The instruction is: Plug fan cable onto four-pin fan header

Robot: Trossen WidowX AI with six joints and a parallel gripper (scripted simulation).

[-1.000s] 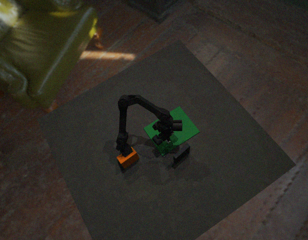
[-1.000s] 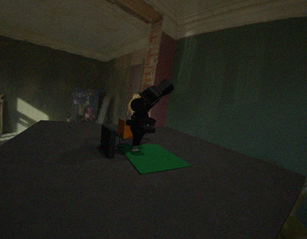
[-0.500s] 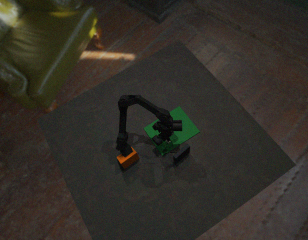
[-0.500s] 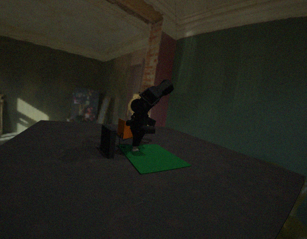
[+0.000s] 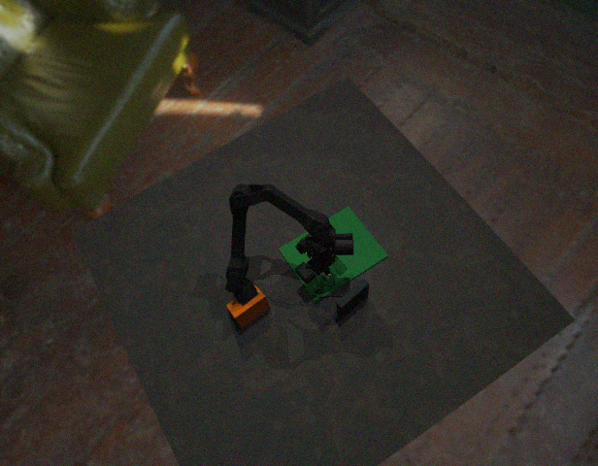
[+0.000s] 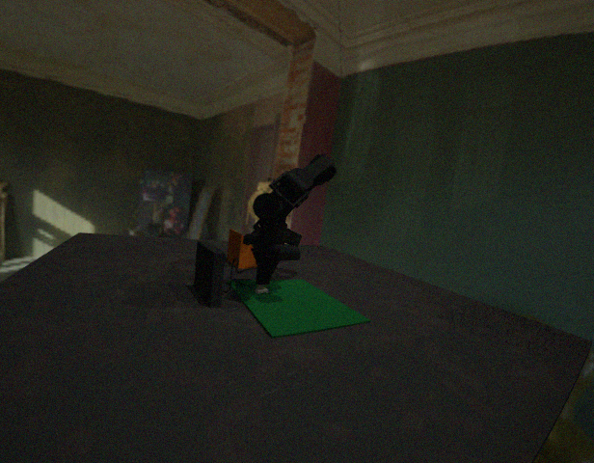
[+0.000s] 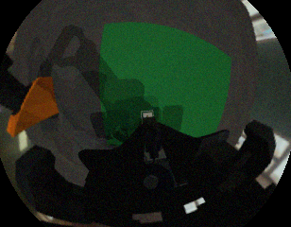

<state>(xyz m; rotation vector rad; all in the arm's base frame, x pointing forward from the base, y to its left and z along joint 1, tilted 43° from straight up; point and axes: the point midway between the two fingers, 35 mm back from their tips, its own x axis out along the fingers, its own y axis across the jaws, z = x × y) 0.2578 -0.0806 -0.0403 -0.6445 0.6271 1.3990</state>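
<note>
Right now the white four-pin header is 1 cm to the right of my gripper tip and 4 cm below it. The rest, counted from my gripper tip: black fan: 1 cm behind, 14 cm to the right, 2 cm above; dark fan plug: 1 cm to the right, 1 cm above; green board: 7 cm ahead, 4 cm to the left, 5 cm below.
</note>
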